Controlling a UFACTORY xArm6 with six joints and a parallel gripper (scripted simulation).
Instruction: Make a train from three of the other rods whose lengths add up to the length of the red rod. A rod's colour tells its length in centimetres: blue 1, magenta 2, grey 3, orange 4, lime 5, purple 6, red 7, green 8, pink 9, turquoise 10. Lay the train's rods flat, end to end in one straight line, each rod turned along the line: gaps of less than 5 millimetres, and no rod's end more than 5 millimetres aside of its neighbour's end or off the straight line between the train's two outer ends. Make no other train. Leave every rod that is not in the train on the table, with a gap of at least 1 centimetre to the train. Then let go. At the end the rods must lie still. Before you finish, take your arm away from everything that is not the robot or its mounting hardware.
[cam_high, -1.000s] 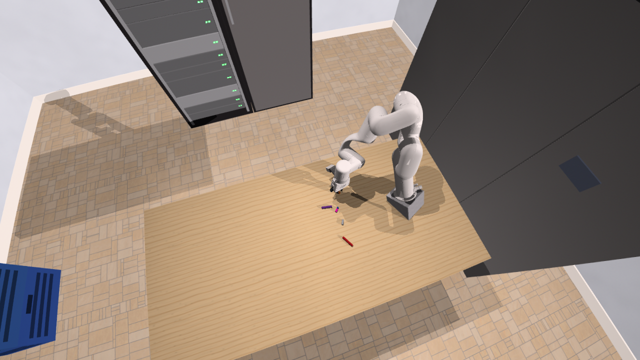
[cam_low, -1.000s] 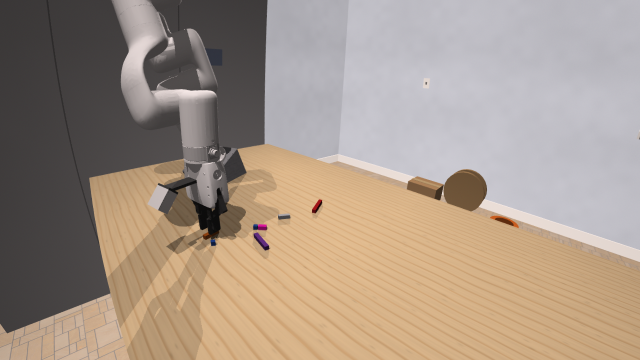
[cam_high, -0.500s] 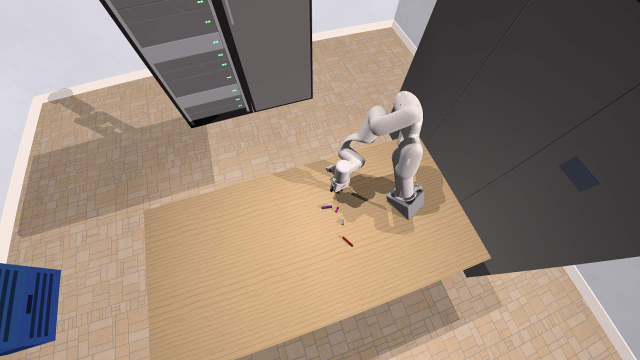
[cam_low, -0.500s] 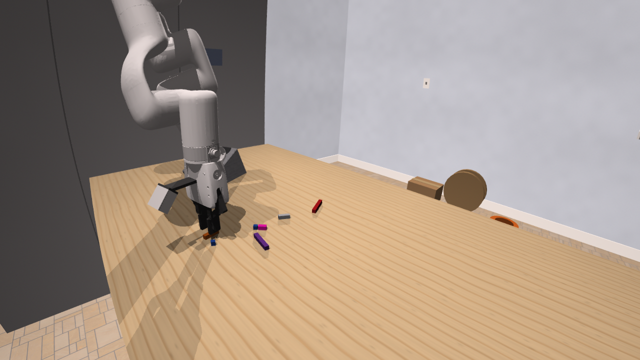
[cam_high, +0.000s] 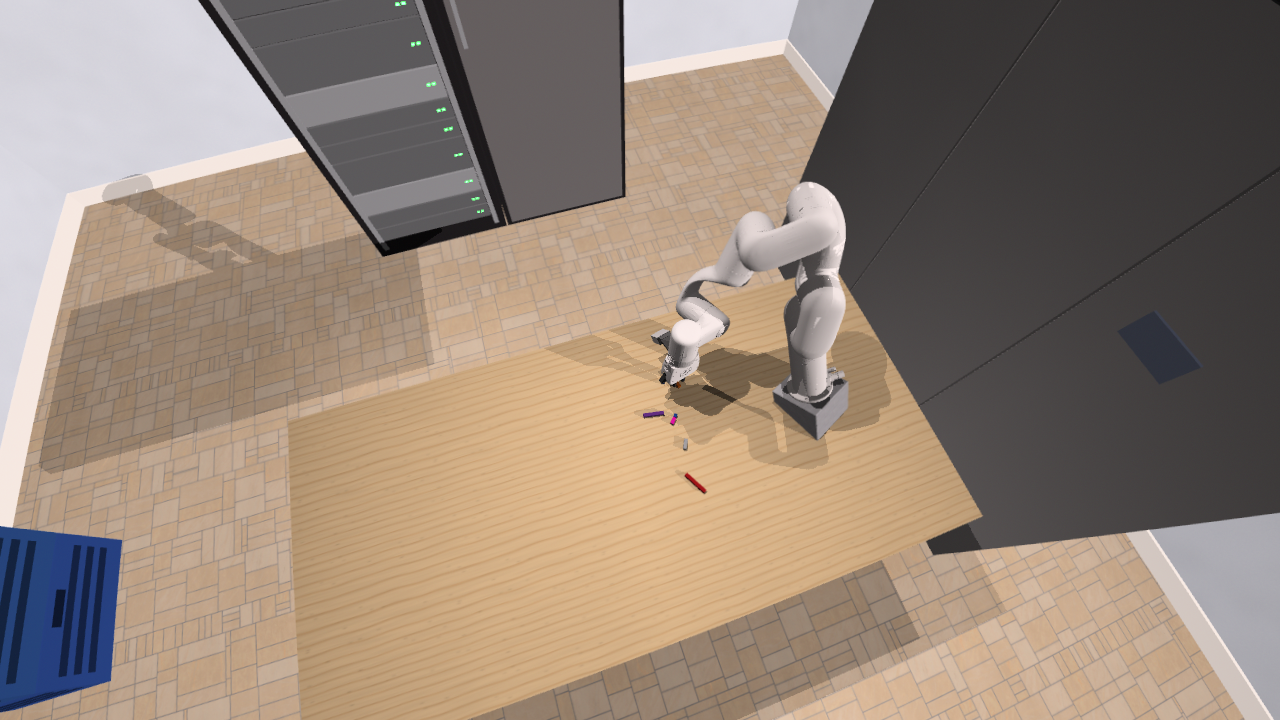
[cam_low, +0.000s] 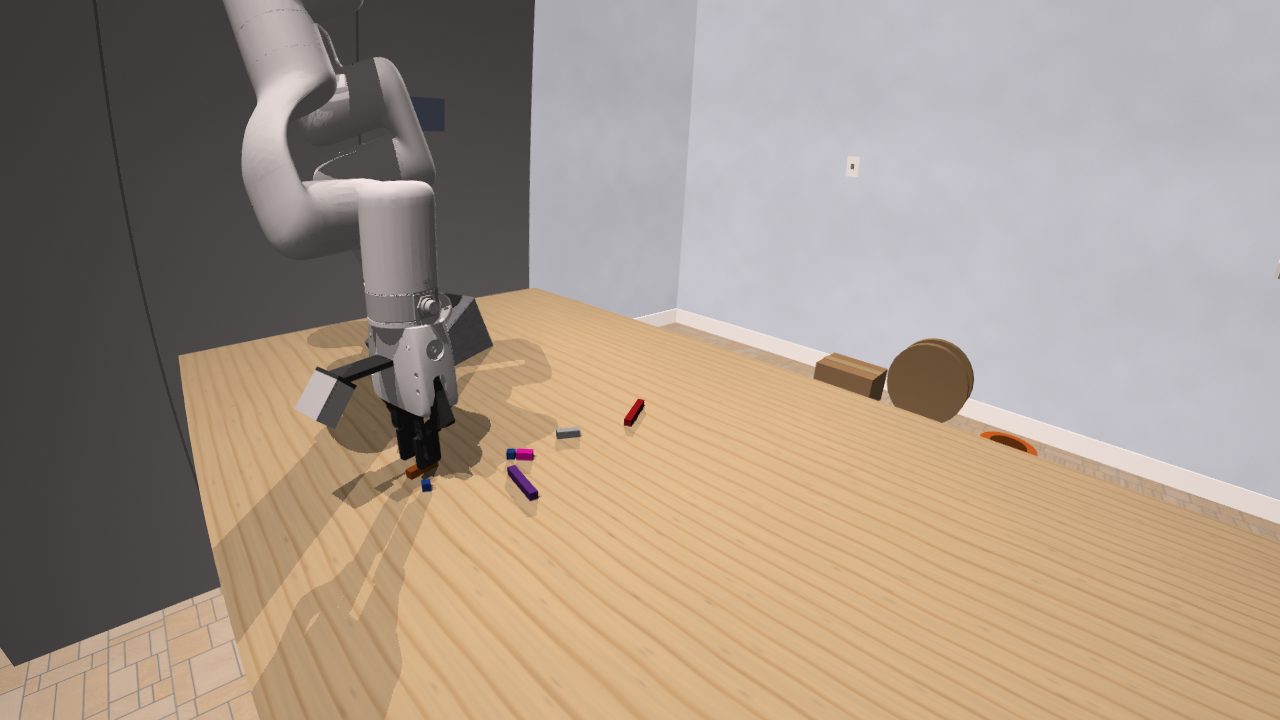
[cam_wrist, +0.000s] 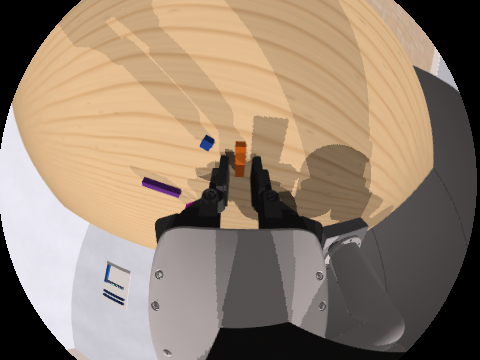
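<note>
Right now the orange rod is 3 cm below my hand. Round my hand: purple rod: 9 cm ahead, 8 cm to the left, 3 cm below; magenta rod: 4 cm ahead, 12 cm to the left, 3 cm below; grey rod: 2 cm ahead, 19 cm to the left, 3 cm below.
</note>
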